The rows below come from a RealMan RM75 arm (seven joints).
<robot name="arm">
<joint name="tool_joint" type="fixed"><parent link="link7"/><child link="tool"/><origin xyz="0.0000 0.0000 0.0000" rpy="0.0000 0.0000 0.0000"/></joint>
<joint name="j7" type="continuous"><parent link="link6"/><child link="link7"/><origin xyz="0.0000 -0.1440 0.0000" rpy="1.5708 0.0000 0.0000"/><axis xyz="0 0 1"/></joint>
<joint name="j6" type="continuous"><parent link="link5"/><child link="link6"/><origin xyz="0.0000 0.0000 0.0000" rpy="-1.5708 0.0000 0.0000"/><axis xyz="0 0 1"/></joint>
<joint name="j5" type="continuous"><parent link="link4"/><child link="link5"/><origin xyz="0.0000 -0.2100 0.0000" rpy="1.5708 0.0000 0.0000"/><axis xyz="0 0 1"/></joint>
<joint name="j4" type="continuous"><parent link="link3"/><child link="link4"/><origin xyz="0.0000 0.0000 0.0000" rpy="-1.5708 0.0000 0.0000"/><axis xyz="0 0 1"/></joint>
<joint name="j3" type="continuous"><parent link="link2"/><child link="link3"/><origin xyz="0.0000 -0.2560 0.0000" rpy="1.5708 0.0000 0.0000"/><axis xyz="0 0 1"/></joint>
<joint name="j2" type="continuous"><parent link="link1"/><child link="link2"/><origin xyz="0.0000 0.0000 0.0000" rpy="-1.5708 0.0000 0.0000"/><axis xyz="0 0 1"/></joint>
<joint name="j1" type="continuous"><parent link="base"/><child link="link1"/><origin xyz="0.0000 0.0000 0.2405" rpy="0.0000 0.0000 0.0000"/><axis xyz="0 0 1"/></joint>
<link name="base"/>
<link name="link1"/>
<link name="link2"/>
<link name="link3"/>
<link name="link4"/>
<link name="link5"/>
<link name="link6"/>
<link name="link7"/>
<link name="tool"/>
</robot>
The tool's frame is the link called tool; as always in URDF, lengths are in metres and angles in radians. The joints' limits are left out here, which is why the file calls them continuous.
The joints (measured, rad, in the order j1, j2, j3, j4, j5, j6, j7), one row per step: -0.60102, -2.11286, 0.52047, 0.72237, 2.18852, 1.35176, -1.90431; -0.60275, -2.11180, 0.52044, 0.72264, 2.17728, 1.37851, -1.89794; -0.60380, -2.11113, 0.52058, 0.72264, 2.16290, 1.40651, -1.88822; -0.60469, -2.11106, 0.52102, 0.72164, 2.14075, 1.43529, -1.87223; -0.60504, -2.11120, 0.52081, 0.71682, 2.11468, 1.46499, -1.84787; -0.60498, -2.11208, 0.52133, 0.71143, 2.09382, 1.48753, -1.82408; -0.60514, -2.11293, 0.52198, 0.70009, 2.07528, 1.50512, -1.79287; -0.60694, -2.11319, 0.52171, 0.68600, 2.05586, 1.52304, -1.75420; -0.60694, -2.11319, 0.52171, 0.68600, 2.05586, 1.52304, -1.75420; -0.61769, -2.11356, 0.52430, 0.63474, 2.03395, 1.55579, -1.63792; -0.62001, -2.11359, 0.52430, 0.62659, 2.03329, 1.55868, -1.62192; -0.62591, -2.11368, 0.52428, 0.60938, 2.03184, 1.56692, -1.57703; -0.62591, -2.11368, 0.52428, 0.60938, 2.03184, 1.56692, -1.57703; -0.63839, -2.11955, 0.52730, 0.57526, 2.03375, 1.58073, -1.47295; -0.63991, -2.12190, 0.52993, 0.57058, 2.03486, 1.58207, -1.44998
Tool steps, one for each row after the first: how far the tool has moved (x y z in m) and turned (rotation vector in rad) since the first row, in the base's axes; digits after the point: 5 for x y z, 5 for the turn. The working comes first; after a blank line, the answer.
Tool pose at each row, in the base's axes (x y z in m, rotation vector in rad; the steps are taken from these numbers as rounded here): -0.27500, 0.36844, 0.01163, -2.35565, -1.28173, -0.63452; -0.27090, 0.36709, 0.01185, -2.38058, -1.27200, -0.65756; -0.26657, 0.36549, 0.01211, -2.40671, -1.25798, -0.68467; -0.26137, 0.36400, 0.01254, -2.43336, -1.23485, -0.72170; -0.25611, 0.36206, 0.01262, -2.46148, -1.20348, -0.76458; -0.25206, 0.36024, 0.01216, -2.48435, -1.17358, -0.79847; -0.24890, 0.35826, 0.01055, -2.50640, -1.13981, -0.82789; -0.24536, 0.35654, 0.00897, -2.52966, -1.09569, -0.85923; -0.24536, 0.35654, 0.00897, -2.52966, -1.09569, -0.85923; -0.23837, 0.35158, -0.00003, -2.59953, -0.97222, -0.90172; -0.23752, 0.35100, -0.00156, -2.60868, -0.95596, -0.90509; -0.23516, 0.34974, -0.00478, -2.63231, -0.90408, -0.91175; -0.23516, 0.34974, -0.00478, -2.63231, -0.90408, -0.91175; -0.22947, 0.34621, -0.01400, -2.68386, -0.78084, -0.91993; -0.22843, 0.34530, -0.01619, -2.69439, -0.75207, -0.91795

0.00410, -0.00135, 0.00022, -0.01080, -0.01731, -0.02139; 0.00843, -0.00295, 0.00048, -0.02014, -0.03632, -0.04612; 0.01363, -0.00444, 0.00091, -0.02458, -0.05950, -0.07736; 0.01889, -0.00638, 0.00099, -0.02631, -0.08467, -0.11439; 0.02294, -0.00820, 0.00053, -0.02653, -0.10338, -0.14646; 0.02610, -0.01018, -0.00108, -0.02548, -0.11797, -0.17927; 0.02964, -0.01190, -0.00266, -0.02132, -0.13152, -0.21831; 0.02964, -0.01190, -0.00266, -0.02132, -0.13152, -0.21831; 0.03663, -0.01686, -0.01166, -0.02177, -0.14104, -0.32168; 0.03748, -0.01744, -0.01319, -0.02240, -0.14096, -0.33488; 0.03984, -0.01870, -0.01641, -0.02068, -0.13709, -0.37403; 0.03984, -0.01870, -0.01641, -0.02068, -0.13709, -0.37403; 0.04553, -0.02223, -0.02563, -0.01680, -0.12352, -0.46435; 0.04657, -0.02314, -0.02782, -0.01556, -0.11768, -0.48432
